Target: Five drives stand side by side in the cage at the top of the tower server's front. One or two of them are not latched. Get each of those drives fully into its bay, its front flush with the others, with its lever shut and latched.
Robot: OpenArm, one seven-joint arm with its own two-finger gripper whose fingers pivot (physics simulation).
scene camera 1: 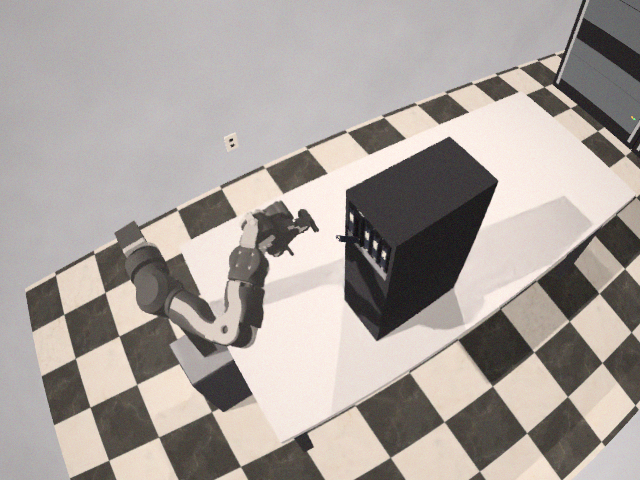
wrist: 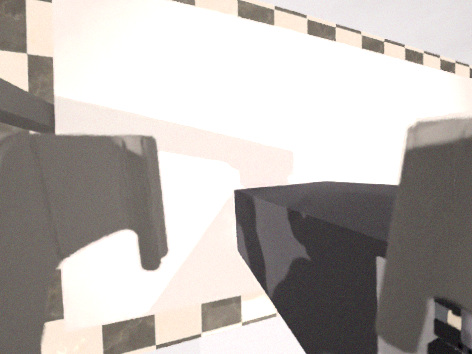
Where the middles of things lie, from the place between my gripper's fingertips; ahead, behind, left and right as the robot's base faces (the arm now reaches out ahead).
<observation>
The black tower server (scene camera 1: 429, 207) is 25 cm ahead of my hand, 14 cm to the right of it and 13 cm below it. Also, from my hand: arm base block (scene camera 1: 226, 387): 91 cm below, 35 cm behind, 19 cm to the left.
</observation>
